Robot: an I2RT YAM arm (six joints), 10 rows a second.
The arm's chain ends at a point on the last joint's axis. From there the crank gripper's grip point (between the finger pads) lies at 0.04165 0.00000 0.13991 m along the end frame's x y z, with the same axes.
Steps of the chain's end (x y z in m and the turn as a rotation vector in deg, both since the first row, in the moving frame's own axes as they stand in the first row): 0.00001 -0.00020 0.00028 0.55 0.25 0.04; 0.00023 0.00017 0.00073 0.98 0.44 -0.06; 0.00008 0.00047 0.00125 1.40 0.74 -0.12; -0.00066 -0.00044 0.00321 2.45 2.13 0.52; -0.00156 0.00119 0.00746 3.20 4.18 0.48
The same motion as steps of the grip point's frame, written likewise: 0.00062 -0.00151 0.00009 0.55 0.25 0.04; 0.00130 -0.00226 0.00039 0.98 0.44 -0.06; 0.00188 -0.00303 0.00066 1.40 0.74 -0.12; 0.00454 -0.00598 0.00145 2.45 2.13 0.52; 0.00855 -0.00614 0.00385 3.20 4.18 0.48
